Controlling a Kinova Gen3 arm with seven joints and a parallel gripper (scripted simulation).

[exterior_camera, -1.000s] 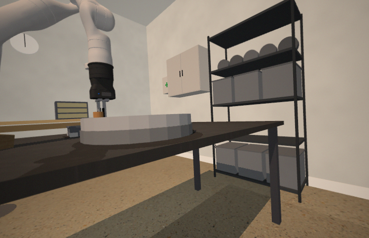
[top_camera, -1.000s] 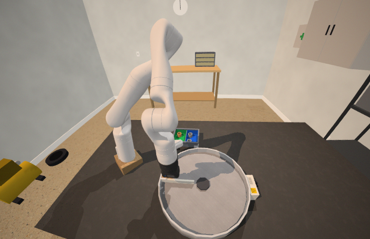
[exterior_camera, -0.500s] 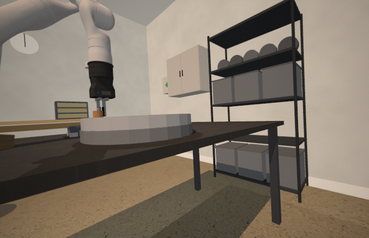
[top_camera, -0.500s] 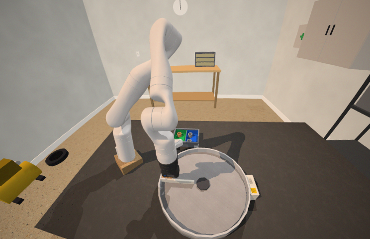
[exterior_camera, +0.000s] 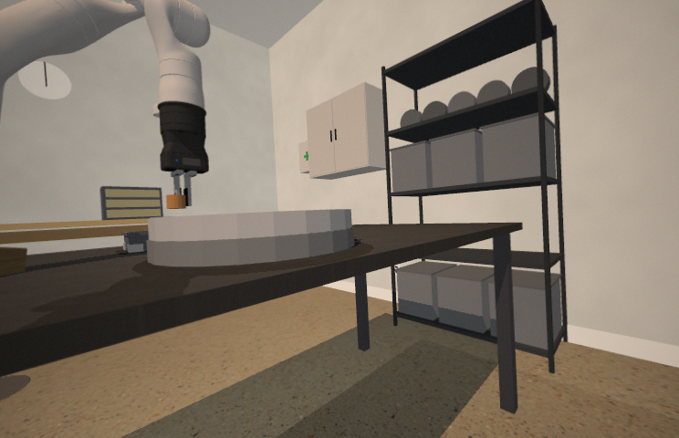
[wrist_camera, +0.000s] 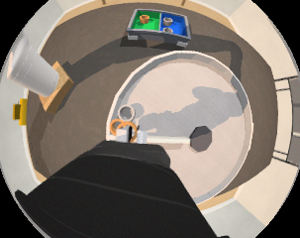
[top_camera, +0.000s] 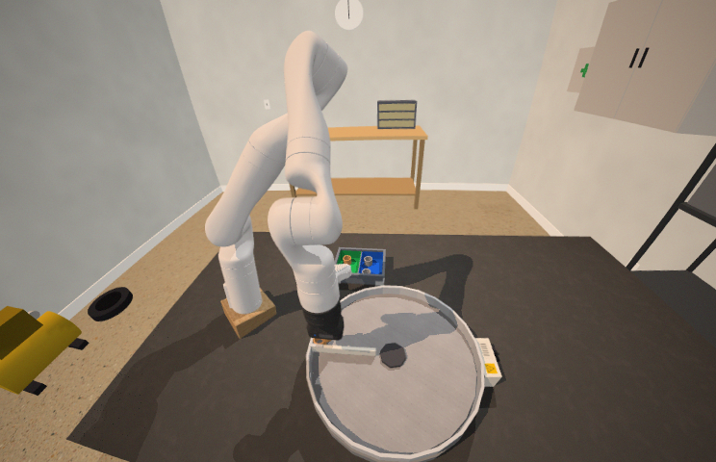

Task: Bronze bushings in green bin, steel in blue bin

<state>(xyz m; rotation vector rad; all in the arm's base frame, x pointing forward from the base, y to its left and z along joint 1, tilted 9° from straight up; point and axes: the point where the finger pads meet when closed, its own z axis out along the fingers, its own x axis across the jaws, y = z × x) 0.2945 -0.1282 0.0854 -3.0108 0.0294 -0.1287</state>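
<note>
My gripper is now 40 mm short of the green bin, 340 mm to the right of it and 90 mm above it. From my hand the other things lie so: turntable 150 mm ahead, 20 mm to the right, 70 mm below.
</note>
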